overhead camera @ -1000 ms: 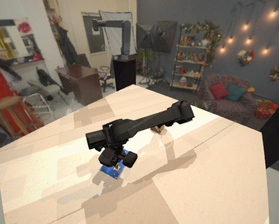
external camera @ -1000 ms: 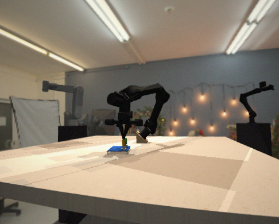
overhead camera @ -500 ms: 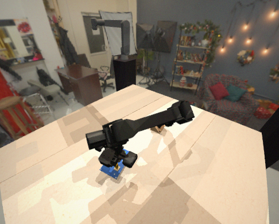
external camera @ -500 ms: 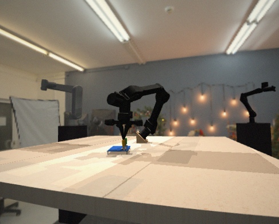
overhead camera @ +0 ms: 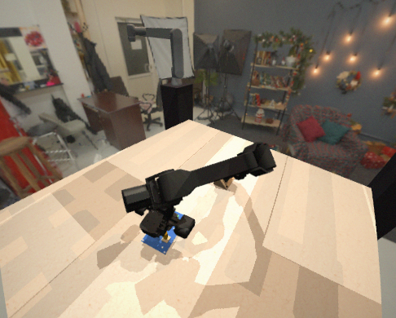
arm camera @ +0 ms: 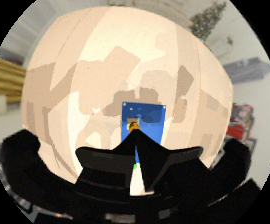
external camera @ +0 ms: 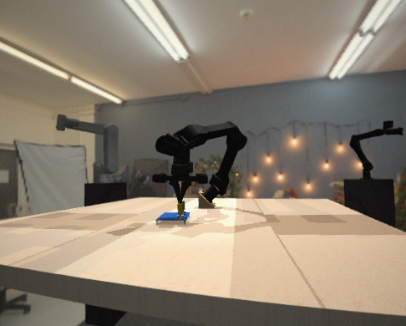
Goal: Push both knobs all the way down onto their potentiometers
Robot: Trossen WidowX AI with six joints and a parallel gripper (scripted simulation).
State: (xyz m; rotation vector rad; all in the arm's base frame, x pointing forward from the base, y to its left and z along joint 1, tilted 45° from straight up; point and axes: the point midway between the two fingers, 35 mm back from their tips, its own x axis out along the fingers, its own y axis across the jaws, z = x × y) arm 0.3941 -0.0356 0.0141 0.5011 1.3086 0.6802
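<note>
The orange-yellow knob lies 2 cm below my gripper tip. Round my gripper tip: green knob: 7 cm behind, 1 cm to the right, 1 cm below.
</note>
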